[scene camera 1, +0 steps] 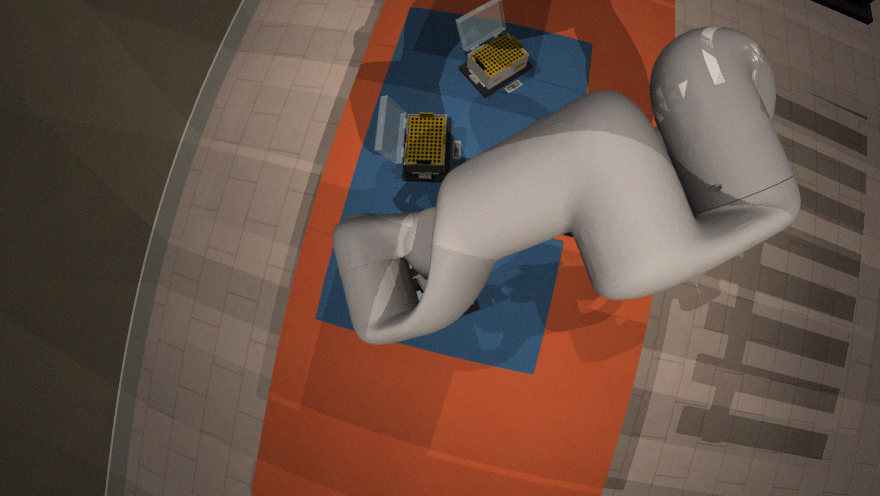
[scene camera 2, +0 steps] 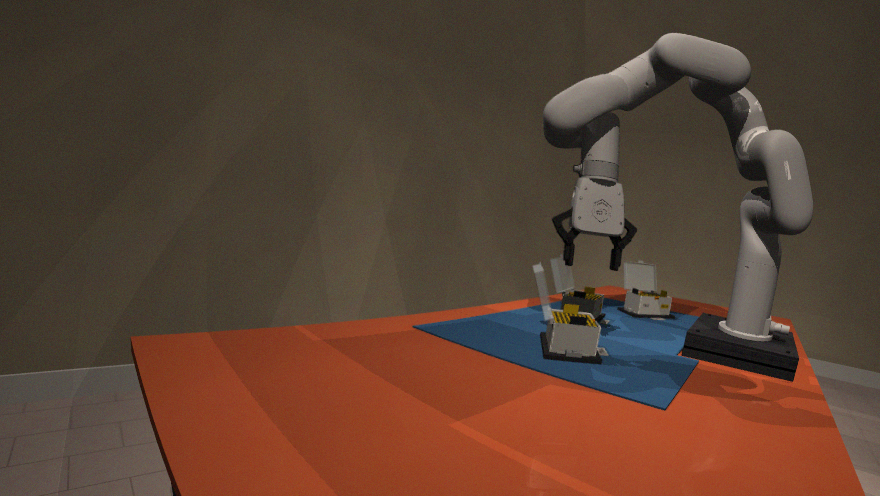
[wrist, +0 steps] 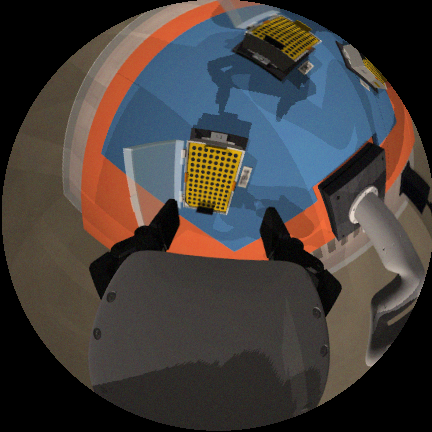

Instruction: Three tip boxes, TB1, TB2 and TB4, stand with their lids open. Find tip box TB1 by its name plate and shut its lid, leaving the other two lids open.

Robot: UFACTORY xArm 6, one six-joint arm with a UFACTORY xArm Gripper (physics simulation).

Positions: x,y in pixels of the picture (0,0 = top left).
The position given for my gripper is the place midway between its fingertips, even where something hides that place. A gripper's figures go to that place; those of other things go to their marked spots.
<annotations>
My gripper (scene camera 2: 591,268): 0.79 m from the lens. A tip box (scene camera 2: 637,306): 1.24 m from the lens. A tip box (scene camera 2: 565,342) is 0.74 m from the lens. A tip box (scene camera 2: 594,307): 1.03 m from the lens.
</annotations>
